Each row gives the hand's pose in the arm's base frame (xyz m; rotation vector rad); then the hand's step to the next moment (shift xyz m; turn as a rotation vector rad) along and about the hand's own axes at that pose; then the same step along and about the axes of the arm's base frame.
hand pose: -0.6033 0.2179 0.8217 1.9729 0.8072 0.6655
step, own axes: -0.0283 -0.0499 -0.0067 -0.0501 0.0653 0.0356
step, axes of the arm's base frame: -0.0370 0.0024 -0.0443 0.0113 -0.0826 0.0330
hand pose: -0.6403 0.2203 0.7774 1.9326 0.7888 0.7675
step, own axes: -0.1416 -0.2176 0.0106 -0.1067 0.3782 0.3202
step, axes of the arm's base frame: -0.1259 -0.0260 -0.2258 0.2636 -0.3934 0.1807
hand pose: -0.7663 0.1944 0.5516 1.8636 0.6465 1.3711
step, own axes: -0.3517 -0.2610 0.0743 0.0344 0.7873 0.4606
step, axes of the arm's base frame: -0.0319 -0.1219 -0.4260 0.4318 -0.5746 0.5626
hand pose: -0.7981 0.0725 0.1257 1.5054 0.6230 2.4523
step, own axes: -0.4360 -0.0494 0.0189 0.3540 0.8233 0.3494
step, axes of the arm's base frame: 0.2160 -0.1159 -0.3644 0.1873 -0.5137 0.7914
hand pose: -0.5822 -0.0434 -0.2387 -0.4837 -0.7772 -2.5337
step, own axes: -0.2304 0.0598 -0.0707 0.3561 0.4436 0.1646
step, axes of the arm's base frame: 0.2099 -0.0153 -0.1317 -0.0426 -0.3419 0.4817
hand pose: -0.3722 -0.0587 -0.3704 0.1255 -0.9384 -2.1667
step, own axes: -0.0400 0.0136 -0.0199 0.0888 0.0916 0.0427
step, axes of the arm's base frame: 0.0438 0.0095 -0.0133 -0.0228 -0.0758 0.1088
